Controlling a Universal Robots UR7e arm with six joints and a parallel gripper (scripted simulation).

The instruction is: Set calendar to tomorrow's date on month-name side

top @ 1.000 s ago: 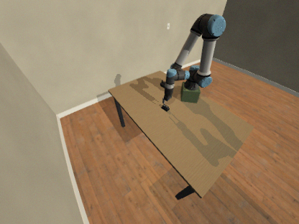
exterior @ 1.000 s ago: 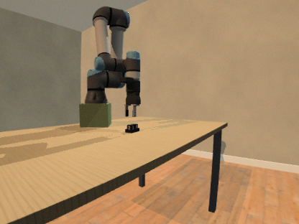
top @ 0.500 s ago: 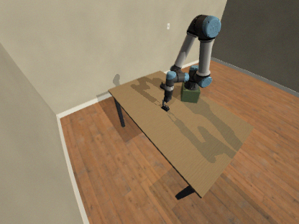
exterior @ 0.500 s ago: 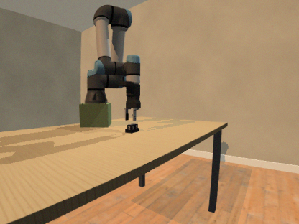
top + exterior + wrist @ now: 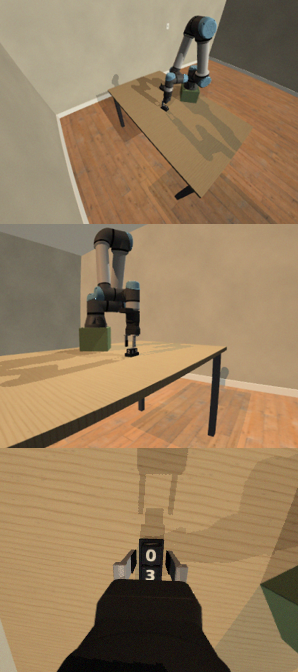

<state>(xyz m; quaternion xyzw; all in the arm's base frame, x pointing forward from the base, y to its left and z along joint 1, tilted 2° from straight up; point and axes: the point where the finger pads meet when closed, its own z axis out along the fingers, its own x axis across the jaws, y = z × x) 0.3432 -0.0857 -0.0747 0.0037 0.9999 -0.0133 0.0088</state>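
The black calendar tray lies 2 cm to the left of my hand and 6 cm below it.
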